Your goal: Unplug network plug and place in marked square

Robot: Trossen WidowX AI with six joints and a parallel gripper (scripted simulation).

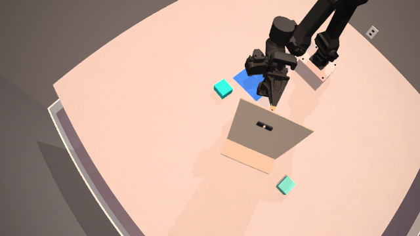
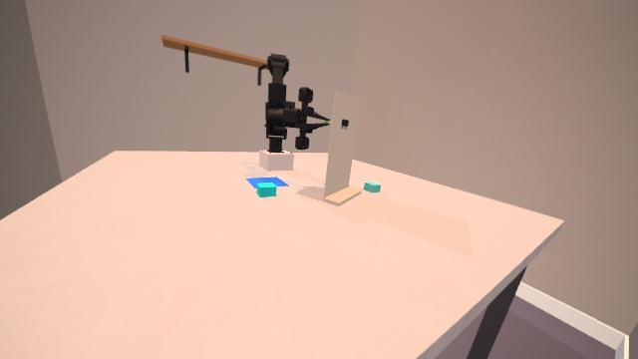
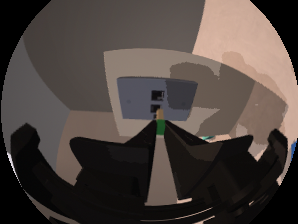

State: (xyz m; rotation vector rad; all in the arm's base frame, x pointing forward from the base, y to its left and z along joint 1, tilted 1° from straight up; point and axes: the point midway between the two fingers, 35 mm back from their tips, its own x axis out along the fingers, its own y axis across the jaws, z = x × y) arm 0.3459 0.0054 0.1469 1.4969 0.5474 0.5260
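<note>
Now: the blue marked square 150 mm behind my gripper tip, 140 mm to the right of it and 230 mm below it. Round my gripper tip: upright panel 50 mm ahead, 30 mm to the left, 90 mm below; then cyan block 30 mm behind, 180 mm to the right, 210 mm below; then pale teal block 40 mm ahead, 190 mm to the left, 210 mm below.
</note>
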